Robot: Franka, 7 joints.
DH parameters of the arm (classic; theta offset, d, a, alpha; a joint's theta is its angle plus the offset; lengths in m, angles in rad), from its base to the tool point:
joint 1: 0 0.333 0 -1.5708
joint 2: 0 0 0 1.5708
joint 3: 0 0.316 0.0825 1.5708
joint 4: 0 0 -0.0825 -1.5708
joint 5: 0 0.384 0 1.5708
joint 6: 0 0 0.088 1.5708
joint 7: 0 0.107 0 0
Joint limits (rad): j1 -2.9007..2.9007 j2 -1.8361..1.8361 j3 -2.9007..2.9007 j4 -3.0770..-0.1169 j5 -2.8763..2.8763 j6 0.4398..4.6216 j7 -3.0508..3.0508
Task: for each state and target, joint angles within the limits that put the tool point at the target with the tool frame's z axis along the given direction. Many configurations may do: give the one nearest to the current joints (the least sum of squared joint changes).
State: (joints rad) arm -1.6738 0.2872 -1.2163 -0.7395 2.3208 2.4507 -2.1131
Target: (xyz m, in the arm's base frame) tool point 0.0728 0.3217 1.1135 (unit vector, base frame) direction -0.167 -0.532 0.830
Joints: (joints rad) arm -2.2182 -0.4225 -1.6054 -0.3029 1.9958 2.0406 -2.1131
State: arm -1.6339 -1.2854 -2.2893 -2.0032 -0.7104 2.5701 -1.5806
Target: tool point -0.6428 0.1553 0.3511 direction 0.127 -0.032 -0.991
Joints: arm -1.0810 -0.7864 -2.0171 -1.5850 -0.6835 1.7714 -1.5806
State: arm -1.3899 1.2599 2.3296 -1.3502 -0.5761 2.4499 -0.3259
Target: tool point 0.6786 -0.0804 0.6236 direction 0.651 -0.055 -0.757
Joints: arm -1.1265 0.8493 1.6149 -1.3983 -1.1737 2.0689 -0.3259
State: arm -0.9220 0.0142 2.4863 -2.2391 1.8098 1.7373 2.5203
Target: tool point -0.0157 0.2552 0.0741 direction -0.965 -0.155 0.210
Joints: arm -1.3351 -0.7818 2.6654 -2.5440 1.1938 1.0864 2.5203
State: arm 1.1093 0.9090 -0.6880 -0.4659 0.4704 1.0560 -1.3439
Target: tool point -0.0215 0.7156 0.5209 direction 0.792 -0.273 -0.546
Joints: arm 1.9677 1.1124 -1.0625 -0.3842 -0.1027 1.1163 -1.3439
